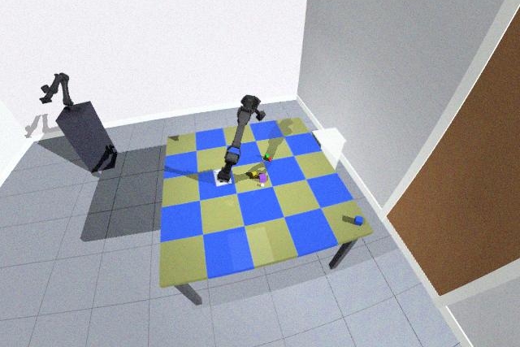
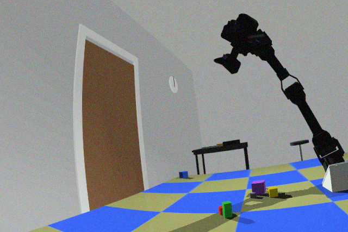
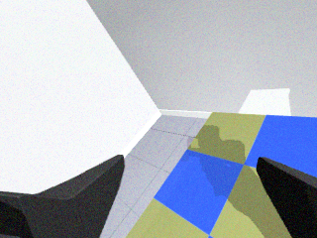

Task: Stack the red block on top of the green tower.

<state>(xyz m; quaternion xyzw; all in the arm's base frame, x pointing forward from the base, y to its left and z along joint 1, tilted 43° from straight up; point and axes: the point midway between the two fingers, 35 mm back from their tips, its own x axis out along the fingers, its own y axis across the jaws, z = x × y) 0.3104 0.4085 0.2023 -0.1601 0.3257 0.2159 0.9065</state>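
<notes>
Right now my gripper tip is 450 mm above the red block, 80 mm to the left of it and 60 mm short of it. From my gripper tip the other things lie so: yellow block: 450 mm below, 200 mm to the right, 100 mm behind; purple block: 440 mm below, 260 mm to the right, 60 mm behind; blue block: 800 mm to the right, 440 mm below, 410 mm ahead.
</notes>
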